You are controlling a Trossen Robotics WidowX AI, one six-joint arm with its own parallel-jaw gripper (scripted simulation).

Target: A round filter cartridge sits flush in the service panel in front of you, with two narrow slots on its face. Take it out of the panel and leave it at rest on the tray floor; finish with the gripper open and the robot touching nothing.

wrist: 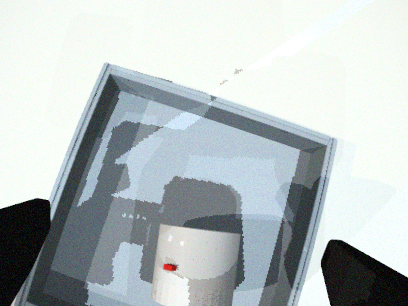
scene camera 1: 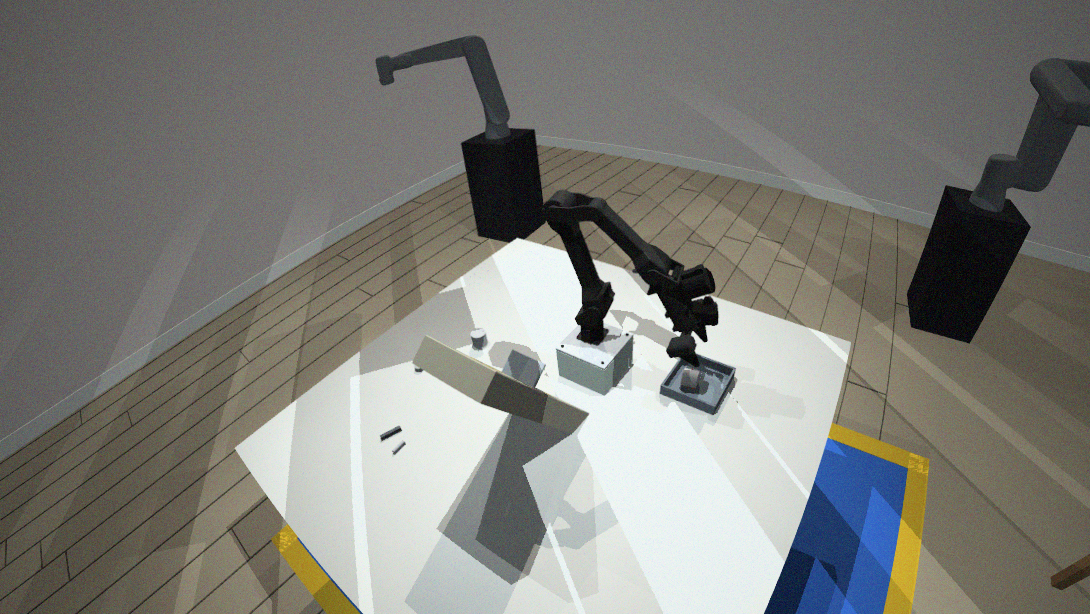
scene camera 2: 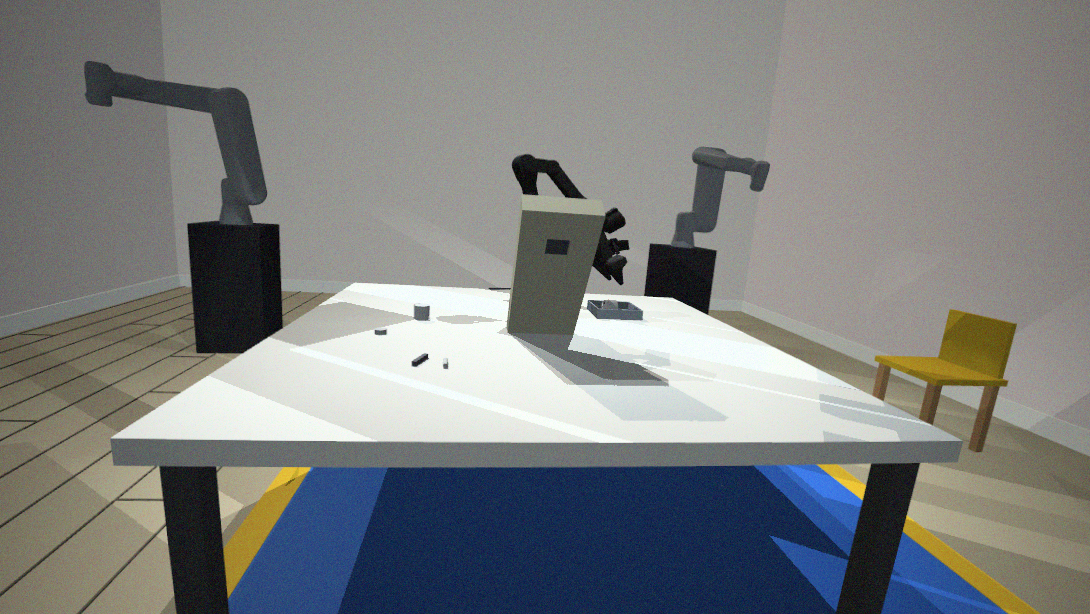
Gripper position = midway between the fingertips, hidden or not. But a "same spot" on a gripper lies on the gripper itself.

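Labels:
Both the wrist view and scene camera 1 show me my gripper, and on my gripper (wrist: 345, 268) the spot is the same spot as (scene camera 1: 698, 360). My gripper is there in scene camera 2 (615, 282) too. I also see a grey tray, where (scene camera 2: 626, 310) and (scene camera 1: 693, 398) are the same spot.

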